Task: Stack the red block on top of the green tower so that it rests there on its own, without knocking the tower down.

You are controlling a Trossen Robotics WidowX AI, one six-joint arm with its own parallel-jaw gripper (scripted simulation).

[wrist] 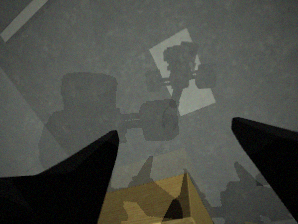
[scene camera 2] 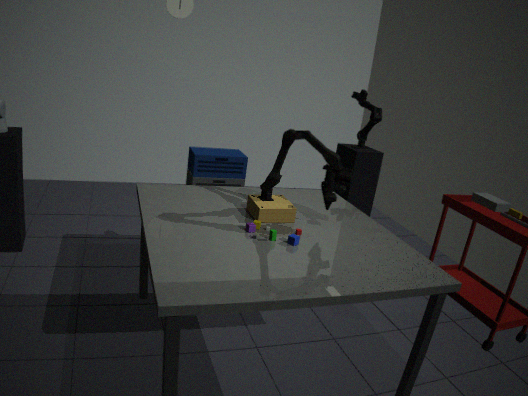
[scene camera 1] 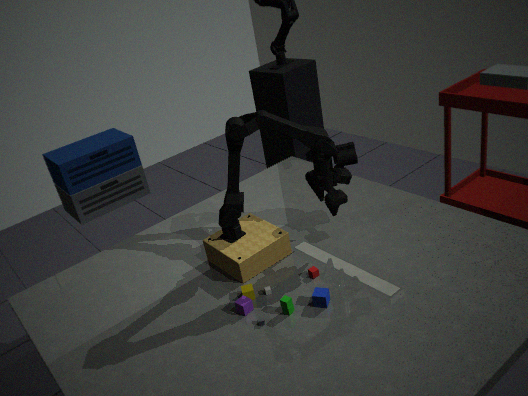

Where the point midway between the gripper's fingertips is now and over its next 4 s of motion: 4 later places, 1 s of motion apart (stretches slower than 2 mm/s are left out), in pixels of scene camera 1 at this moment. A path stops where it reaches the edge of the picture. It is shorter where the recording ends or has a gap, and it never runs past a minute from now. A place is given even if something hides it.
My gripper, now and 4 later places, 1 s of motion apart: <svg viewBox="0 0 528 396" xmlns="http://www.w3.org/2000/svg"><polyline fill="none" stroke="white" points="328,208 312,253 314,268 311,268 308,242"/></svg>
